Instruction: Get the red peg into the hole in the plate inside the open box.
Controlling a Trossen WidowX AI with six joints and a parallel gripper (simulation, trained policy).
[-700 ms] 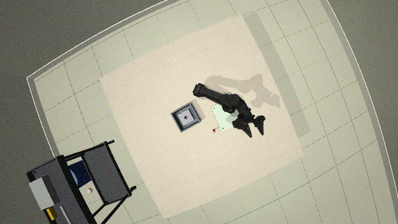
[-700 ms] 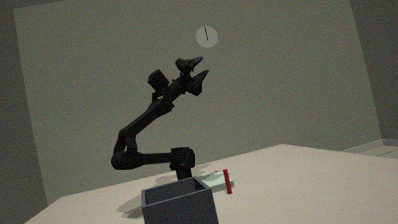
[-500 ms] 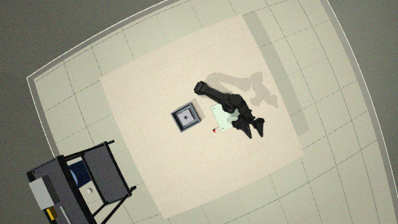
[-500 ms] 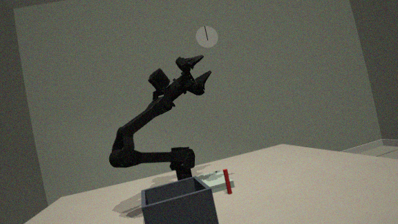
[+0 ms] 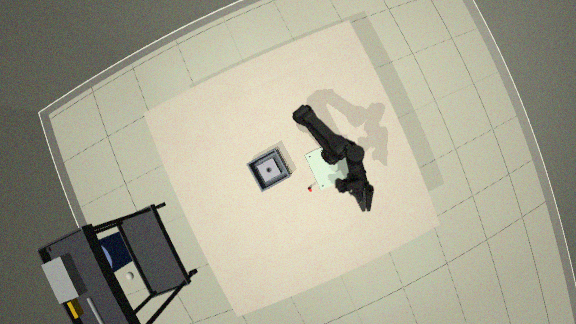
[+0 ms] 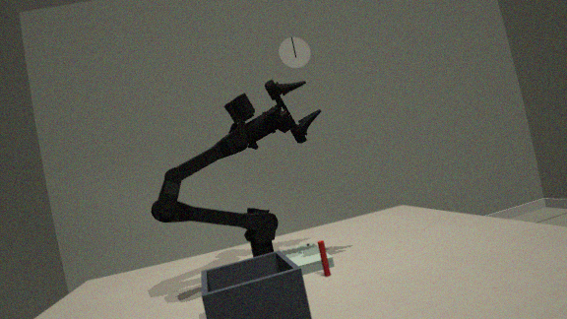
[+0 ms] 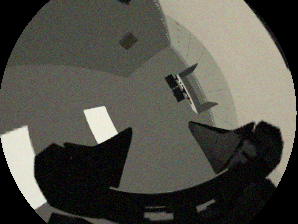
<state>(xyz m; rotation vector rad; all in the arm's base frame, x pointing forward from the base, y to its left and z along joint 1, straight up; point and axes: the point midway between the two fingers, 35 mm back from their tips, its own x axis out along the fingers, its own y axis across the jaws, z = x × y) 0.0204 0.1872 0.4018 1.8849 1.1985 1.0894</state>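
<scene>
Now: gripper tip 13 cm short of the red peg, 9 cm to the left of it and 40 cm above it. Also, from my gripper tip: grey plate 28 cm ahead, 27 cm to the right, 39 cm below; dark-blue box 28 cm ahead, 27 cm to the right, 41 cm below.
</scene>
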